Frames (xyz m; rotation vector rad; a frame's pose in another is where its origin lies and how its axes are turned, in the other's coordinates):
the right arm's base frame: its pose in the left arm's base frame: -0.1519 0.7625 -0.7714 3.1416 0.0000 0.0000
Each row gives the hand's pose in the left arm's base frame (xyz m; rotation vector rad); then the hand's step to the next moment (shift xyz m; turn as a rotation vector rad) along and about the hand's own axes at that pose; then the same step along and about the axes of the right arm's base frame.
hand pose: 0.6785 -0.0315 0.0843 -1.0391 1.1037 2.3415
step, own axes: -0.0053 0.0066 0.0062 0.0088 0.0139 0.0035
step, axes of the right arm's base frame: -0.0032 -0.0006 -0.0100 -0.0155 0.0061 -0.0021
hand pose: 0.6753 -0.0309 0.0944 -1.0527 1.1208 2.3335
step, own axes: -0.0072 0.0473 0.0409 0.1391 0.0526 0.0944
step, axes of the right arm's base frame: -0.0419 -0.0022 -0.0469 -0.1676 -0.0391 0.0375
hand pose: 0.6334 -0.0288 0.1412 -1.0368 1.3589 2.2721
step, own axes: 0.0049 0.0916 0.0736 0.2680 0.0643 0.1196
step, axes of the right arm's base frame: -0.0878 -0.0157 -0.0767 -0.2748 -0.0410 0.1142
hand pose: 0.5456 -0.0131 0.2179 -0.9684 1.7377 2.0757
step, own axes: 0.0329 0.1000 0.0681 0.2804 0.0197 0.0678
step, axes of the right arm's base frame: -0.1051 -0.0328 -0.0599 -0.2412 -0.0004 0.1594
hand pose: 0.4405 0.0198 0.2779 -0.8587 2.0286 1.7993
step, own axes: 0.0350 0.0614 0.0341 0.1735 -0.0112 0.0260
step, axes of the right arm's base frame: -0.0701 -0.0272 -0.0225 -0.1324 0.0161 0.1145
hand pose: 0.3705 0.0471 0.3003 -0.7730 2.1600 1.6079
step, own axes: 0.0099 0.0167 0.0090 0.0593 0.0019 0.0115
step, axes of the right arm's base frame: -0.0184 -0.0099 -0.0045 -0.0489 0.0018 0.0355
